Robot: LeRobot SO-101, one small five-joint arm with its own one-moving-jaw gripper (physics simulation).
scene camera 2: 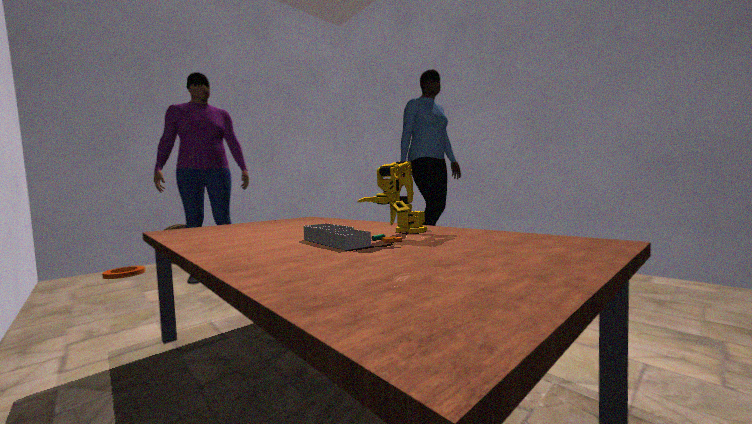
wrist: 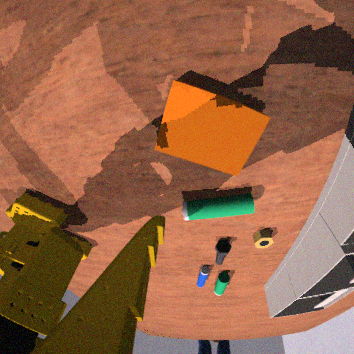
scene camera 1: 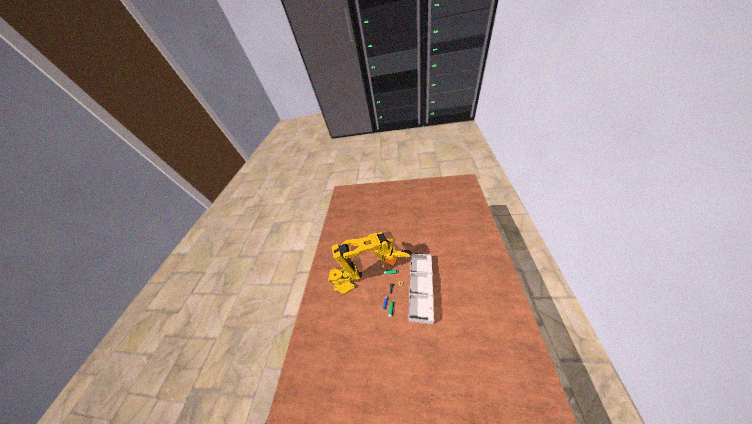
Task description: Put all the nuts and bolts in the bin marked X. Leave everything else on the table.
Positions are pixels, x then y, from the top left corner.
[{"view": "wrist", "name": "orange block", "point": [199,125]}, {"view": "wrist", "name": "green cylinder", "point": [237,204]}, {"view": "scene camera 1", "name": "grey three-compartment bin tray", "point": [421,286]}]
